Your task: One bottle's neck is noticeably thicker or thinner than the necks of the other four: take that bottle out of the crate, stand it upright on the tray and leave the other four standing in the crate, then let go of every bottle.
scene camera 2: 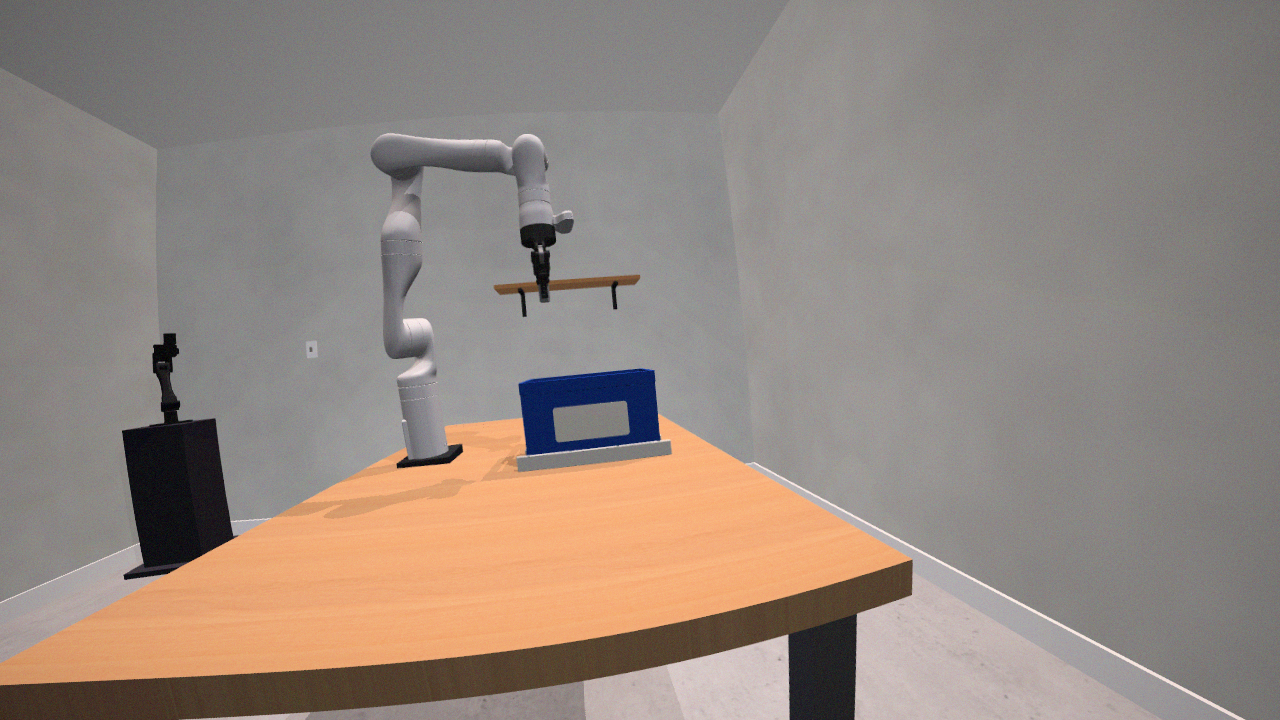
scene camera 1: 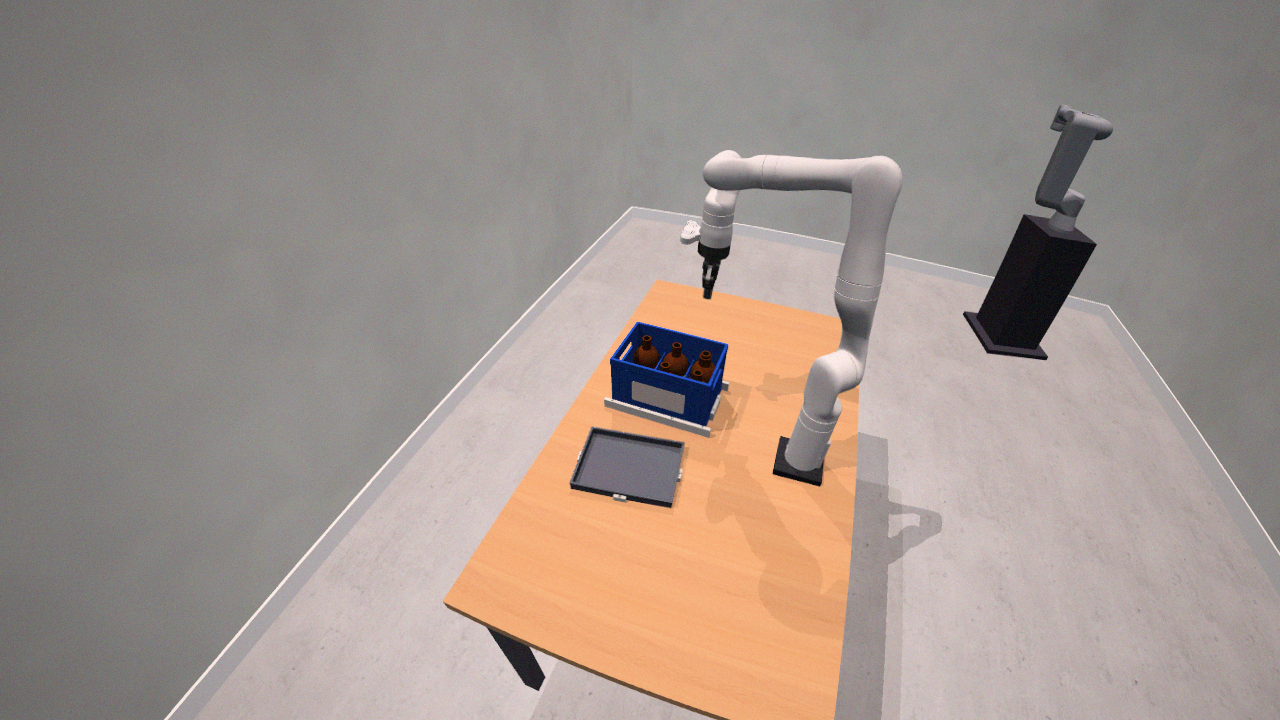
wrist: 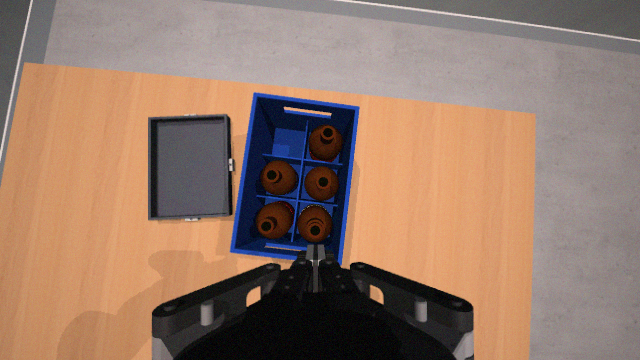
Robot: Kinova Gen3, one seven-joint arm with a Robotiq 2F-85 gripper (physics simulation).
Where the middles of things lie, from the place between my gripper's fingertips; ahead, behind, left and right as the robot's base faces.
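Labels:
The brown bottle (wrist: 314, 224) is 25 cm below my hand, and it is also 1 cm behind my hand.

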